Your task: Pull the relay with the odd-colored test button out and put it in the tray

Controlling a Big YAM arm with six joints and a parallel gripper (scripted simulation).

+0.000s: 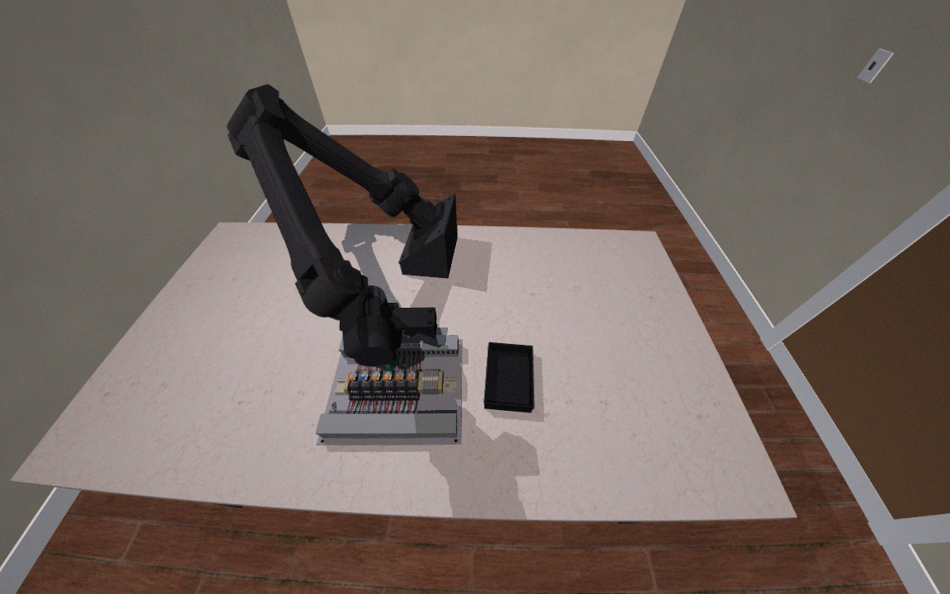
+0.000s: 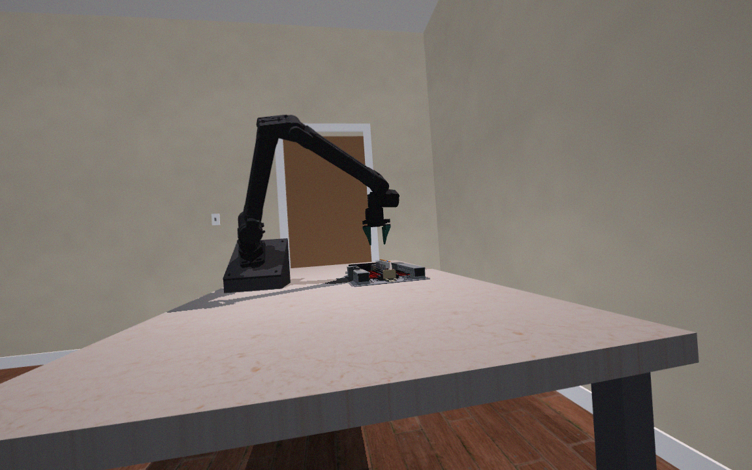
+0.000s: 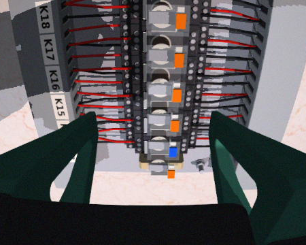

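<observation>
The clear-cased relay lies 9 cm below my hand, 8 cm to the right of it and 1 cm ahead of it. Also, from my hand: black tray 26 cm to the left, 12 cm below, 1 cm behind.
</observation>
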